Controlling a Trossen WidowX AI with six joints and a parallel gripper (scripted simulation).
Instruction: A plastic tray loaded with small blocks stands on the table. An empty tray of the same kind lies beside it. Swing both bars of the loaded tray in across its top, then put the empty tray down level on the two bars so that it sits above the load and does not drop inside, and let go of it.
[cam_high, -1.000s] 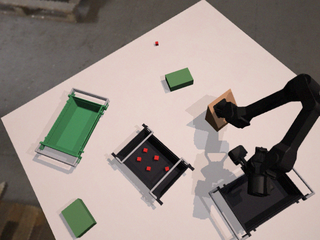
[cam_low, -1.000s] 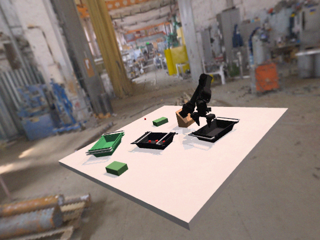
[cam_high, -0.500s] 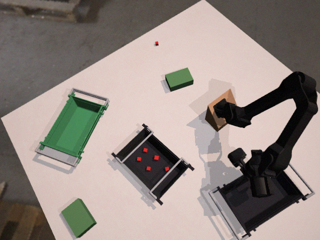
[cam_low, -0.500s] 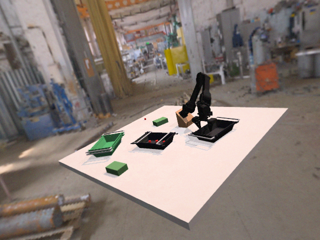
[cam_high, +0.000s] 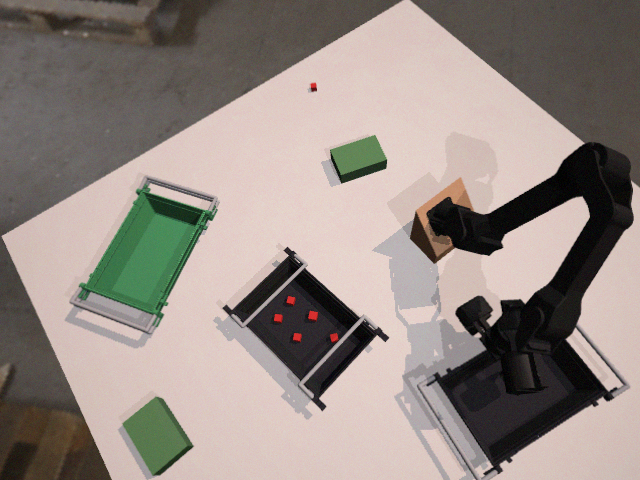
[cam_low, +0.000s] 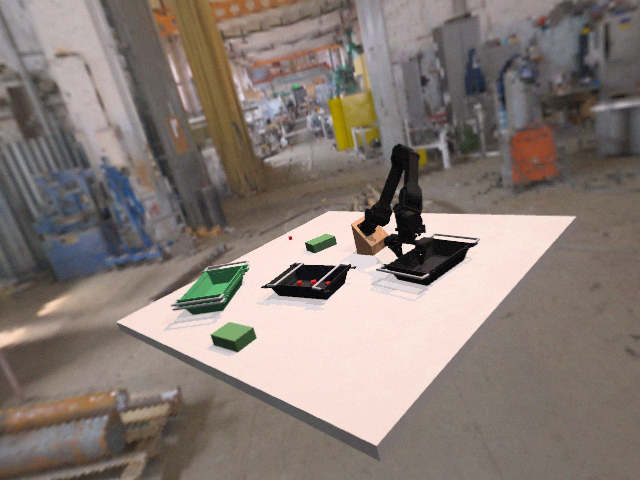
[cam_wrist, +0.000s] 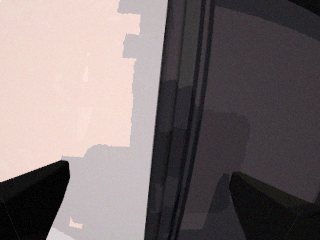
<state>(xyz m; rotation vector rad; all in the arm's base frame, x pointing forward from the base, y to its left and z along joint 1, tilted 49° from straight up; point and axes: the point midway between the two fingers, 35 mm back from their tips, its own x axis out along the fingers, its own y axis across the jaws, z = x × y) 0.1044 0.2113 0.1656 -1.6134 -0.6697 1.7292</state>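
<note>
Now: the black tray 1 cm ahead of my gripper tip, 8 cm to the left of it and 3 cm above it.
</note>
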